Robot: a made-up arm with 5 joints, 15 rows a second.
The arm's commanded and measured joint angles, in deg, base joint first. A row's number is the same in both.
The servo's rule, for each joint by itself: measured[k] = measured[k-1] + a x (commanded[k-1-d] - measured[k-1]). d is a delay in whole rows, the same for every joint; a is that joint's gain. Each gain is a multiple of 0.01, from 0.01 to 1. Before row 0 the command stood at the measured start. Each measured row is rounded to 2 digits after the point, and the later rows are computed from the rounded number. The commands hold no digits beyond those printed.
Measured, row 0:
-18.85, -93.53, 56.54, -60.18, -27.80
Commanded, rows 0 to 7:
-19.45, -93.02, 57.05, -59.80, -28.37
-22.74, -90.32, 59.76, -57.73, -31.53
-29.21, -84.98, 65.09, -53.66, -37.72
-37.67, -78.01, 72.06, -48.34, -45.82
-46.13, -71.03, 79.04, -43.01, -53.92
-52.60, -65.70, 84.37, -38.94, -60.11
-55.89, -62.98, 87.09, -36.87, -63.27
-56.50, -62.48, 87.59, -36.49, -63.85
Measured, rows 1 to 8:
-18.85, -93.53, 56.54, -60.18, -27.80
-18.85, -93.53, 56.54, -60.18, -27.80
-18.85, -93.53, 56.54, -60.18, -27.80
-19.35, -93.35, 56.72, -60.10, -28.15
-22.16, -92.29, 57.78, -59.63, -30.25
-28.01, -89.73, 60.34, -58.44, -34.88
-36.03, -85.63, 64.44, -56.42, -41.66
-44.41, -80.52, 69.55, -53.74, -49.26
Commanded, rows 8 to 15:
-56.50, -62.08, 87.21, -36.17, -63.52
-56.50, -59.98, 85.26, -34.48, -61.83
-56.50, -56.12, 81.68, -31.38, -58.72
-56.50, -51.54, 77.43, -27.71, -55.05
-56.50, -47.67, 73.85, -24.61, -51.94
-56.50, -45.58, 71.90, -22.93, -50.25
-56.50, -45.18, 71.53, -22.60, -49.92
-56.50, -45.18, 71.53, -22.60, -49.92
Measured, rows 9 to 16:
-51.21, -75.33, 74.74, -50.78, -55.99
-55.09, -71.01, 79.06, -48.00, -60.50
-56.26, -68.02, 82.05, -45.70, -62.58
-56.46, -65.94, 83.86, -43.79, -63.16
-56.49, -63.85, 84.35, -41.93, -62.34
-56.50, -61.14, 83.42, -39.82, -60.10
-56.50, -57.78, 81.32, -37.40, -56.97
-56.50, -54.24, 78.71, -34.84, -53.85

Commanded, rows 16 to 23:
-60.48, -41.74, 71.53, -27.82, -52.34
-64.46, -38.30, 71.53, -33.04, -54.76
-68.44, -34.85, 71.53, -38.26, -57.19
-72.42, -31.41, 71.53, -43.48, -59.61
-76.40, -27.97, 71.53, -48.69, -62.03
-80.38, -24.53, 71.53, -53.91, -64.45
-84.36, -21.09, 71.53, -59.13, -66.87
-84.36, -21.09, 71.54, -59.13, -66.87
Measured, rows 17 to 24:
-56.50, -51.21, 76.33, -32.46, -51.62
-56.50, -49.10, 74.65, -30.49, -50.57
-56.50, -47.73, 73.56, -28.91, -50.17
-59.80, -45.63, 72.85, -28.69, -51.52
-63.67, -43.06, 72.39, -29.56, -53.53
-67.63, -40.19, 72.09, -31.30, -55.80
-71.61, -37.12, 71.89, -33.74, -58.16
-75.59, -33.92, 71.76, -36.73, -60.56

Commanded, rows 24 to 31:
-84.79, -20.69, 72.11, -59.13, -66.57
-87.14, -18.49, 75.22, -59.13, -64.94
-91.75, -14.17, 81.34, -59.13, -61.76
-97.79, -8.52, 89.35, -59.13, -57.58
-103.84, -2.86, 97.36, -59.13, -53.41
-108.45, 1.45, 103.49, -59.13, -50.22
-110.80, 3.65, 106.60, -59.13, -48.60
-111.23, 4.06, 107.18, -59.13, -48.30
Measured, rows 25 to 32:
-79.57, -30.63, 71.68, -40.17, -62.97
-83.55, -27.29, 71.63, -43.96, -65.39
-84.22, -25.12, 71.60, -46.99, -66.31
-84.69, -23.57, 71.78, -49.42, -66.47
-86.72, -21.79, 72.98, -51.36, -65.52
-90.89, -19.12, 75.91, -52.91, -63.19
-96.62, -15.41, 80.61, -54.15, -59.71
-102.61, -11.02, 86.47, -55.15, -55.80

